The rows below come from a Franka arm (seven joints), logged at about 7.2 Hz.
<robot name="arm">
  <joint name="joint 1" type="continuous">
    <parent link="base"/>
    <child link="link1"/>
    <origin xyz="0 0 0.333"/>
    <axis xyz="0 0 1"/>
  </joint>
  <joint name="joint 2" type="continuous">
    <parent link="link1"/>
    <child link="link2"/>
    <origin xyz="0 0 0"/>
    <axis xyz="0 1 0"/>
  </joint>
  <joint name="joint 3" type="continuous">
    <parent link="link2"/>
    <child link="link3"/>
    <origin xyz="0 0 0.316"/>
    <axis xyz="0 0 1"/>
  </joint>
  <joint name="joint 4" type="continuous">
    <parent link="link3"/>
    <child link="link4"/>
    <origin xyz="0.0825 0 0"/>
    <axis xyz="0 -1 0"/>
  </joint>
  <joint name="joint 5" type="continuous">
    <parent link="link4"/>
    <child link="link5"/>
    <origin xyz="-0.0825 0 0.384"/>
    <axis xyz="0 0 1"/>
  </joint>
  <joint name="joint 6" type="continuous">
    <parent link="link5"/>
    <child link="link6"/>
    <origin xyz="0 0 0"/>
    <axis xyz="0 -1 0"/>
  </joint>
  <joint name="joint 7" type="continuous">
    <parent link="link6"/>
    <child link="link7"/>
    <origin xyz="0.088 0 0"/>
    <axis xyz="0 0 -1"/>
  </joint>
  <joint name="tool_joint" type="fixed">
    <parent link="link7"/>
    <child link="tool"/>
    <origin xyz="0 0 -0.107" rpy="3.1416 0 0"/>
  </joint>
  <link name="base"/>
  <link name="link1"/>
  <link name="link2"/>
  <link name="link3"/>
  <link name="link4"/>
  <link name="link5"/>
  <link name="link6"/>
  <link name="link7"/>
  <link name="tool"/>
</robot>
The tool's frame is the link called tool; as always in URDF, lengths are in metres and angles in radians. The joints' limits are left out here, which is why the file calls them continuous.
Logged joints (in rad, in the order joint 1, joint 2, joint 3, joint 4, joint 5, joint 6, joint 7), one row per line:
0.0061, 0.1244, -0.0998, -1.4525, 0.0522, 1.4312, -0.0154
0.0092, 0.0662, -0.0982, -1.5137, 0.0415, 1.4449, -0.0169
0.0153, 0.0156, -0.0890, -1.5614, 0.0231, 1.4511, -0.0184
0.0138, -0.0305, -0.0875, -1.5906, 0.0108, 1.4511, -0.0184
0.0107, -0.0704, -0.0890, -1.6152, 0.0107, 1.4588, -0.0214
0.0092, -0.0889, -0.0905, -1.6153, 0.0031, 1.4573, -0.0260
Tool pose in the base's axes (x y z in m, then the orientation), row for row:
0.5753, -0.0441, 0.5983, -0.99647, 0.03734, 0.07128, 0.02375
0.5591, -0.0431, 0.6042, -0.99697, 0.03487, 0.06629, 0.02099
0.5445, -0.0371, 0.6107, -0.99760, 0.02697, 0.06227, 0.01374
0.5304, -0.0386, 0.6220, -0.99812, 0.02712, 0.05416, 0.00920
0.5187, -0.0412, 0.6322, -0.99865, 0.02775, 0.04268, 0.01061
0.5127, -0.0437, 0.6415, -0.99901, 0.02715, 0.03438, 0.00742
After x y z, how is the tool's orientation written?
As a quaternion, x y z w.
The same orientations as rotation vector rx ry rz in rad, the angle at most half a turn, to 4 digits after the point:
-3.0840, 0.1156, 0.2206
-3.0909, 0.1081, 0.2055
-3.1069, 0.0840, 0.1939
-3.1175, 0.0847, 0.1692
-3.1163, 0.0866, 0.1332
-3.1238, 0.0849, 0.1075

